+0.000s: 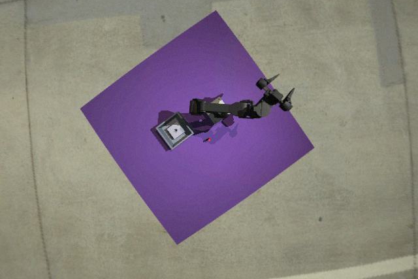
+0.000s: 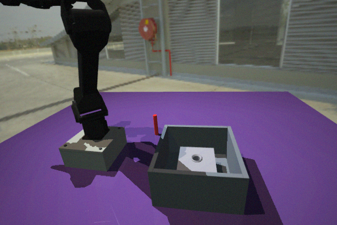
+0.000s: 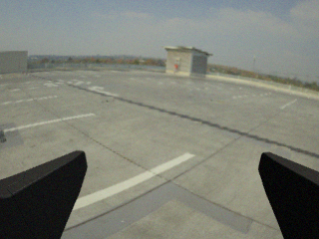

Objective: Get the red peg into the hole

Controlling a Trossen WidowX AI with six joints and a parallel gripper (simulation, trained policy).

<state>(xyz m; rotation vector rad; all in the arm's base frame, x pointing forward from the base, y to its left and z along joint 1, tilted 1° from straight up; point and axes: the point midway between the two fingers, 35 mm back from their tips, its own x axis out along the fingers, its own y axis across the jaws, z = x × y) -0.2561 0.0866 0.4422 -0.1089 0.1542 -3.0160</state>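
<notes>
Right now the red peg is 46 cm ahead of my gripper tip, 2 cm to the left of it and 47 cm below it. Also, from my gripper tip: grey box 60 cm ahead, 18 cm to the right, 48 cm below.
</notes>
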